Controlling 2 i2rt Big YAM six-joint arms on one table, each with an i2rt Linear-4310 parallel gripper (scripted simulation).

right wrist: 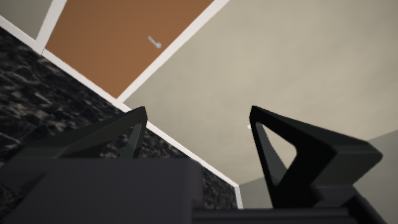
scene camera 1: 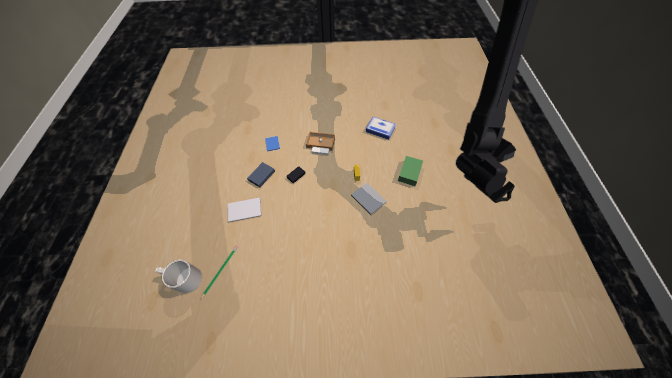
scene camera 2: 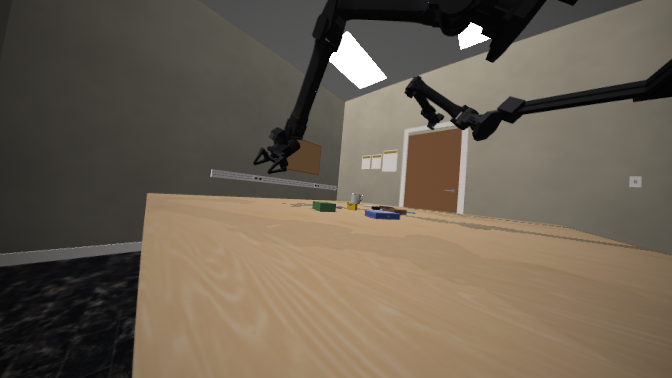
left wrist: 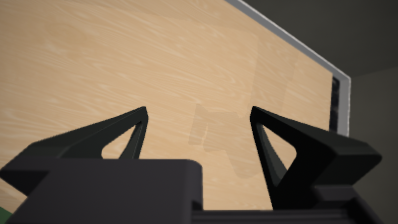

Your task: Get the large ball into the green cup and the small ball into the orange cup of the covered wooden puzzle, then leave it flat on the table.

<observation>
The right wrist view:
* my right gripper: 198, 111
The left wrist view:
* my left gripper: 199, 112
</observation>
